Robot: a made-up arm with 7 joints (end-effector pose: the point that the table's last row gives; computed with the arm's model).
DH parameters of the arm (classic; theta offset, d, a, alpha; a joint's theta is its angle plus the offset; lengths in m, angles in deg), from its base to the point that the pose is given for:
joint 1: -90 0.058 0.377 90
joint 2: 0 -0.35 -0.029 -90
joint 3: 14.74 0 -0.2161 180
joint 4: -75.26 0.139 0.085 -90
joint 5: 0 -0.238 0.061 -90
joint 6: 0 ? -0.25 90
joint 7: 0 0.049 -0.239 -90
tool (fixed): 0 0.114 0 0
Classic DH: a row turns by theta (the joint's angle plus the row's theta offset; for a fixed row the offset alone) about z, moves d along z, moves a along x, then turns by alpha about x.
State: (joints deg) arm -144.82 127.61 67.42 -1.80 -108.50 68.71 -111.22
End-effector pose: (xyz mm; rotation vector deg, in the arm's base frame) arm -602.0 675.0 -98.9 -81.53 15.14 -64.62
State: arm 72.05 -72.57 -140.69 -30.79 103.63 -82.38 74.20
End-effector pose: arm 679.3 916.5 -447.3 -68.16 -94.01 -88.72
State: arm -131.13 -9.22 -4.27 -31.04 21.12 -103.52 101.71
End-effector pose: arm 197.0 -506.7 -37.7 103.11 -8.05 97.28
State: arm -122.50 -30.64 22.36 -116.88 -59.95 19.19 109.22
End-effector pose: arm -402.8 -42.1 38.4 7.12 -67.02 30.12
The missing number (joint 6, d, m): 0.124
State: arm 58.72 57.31 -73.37 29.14 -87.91 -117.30 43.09
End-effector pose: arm 1287.1 616.0 -26.8 -66.31 24.31 -125.52
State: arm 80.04 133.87 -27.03 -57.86 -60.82 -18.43 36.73
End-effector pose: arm 548.7 65.2 -502.5 -135.85 -71.24 10.98
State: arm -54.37 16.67 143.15 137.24 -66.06 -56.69 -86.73
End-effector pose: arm 234.8 -605.6 64.2 -63.39 -120.72 107.70
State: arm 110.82 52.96 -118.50 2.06 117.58 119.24 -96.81
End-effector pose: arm 86.0 946.7 -156.6 -73.78 -22.99 -83.38
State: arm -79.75 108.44 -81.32 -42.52 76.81 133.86 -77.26
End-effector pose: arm -245.3 -500.7 -343.8 71.37 -101.38 -16.63
